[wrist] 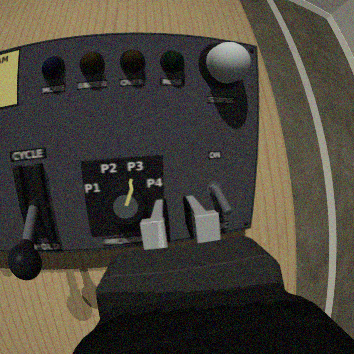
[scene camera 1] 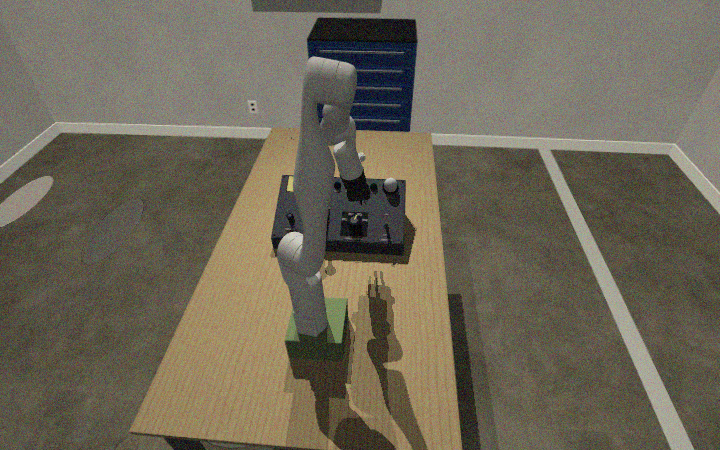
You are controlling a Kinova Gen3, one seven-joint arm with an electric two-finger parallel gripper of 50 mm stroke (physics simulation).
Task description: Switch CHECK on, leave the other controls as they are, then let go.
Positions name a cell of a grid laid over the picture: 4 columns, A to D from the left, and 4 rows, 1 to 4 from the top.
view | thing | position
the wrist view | my gripper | B3
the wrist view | dark control panel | C2
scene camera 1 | dark control panel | C2
